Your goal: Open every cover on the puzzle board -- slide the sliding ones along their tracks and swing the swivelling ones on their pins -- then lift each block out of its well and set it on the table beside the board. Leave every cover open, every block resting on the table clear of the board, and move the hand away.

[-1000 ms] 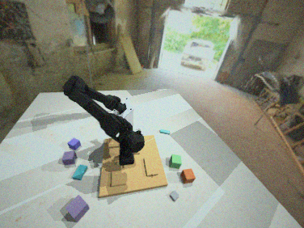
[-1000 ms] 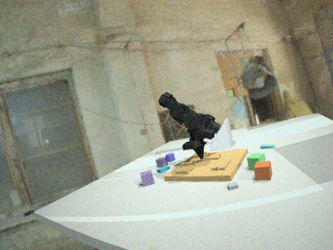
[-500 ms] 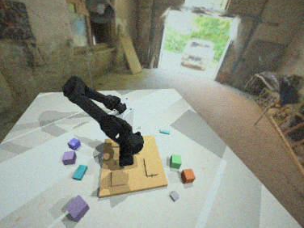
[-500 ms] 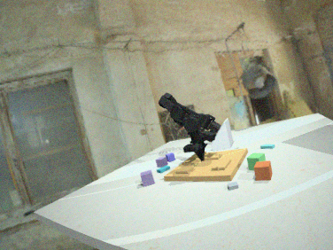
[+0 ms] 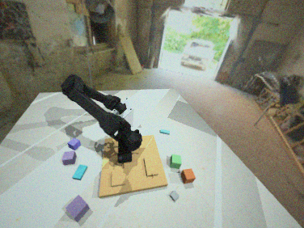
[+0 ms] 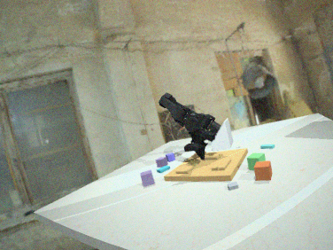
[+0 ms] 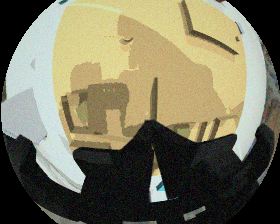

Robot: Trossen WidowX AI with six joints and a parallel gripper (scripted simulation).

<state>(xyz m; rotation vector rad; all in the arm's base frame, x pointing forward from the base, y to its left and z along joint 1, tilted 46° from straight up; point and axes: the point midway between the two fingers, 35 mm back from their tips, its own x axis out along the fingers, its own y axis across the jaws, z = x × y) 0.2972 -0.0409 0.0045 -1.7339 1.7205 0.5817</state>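
The tan puzzle board is 30 mm to the left of my gripper tip and 20 mm ahead of it. Also, from my gripper tip: teal block 210 mm to the right, 40 mm ahead, 20 mm below; green block 250 mm to the left, 110 mm ahead; blue-violet block 250 mm to the right, 120 mm behind.
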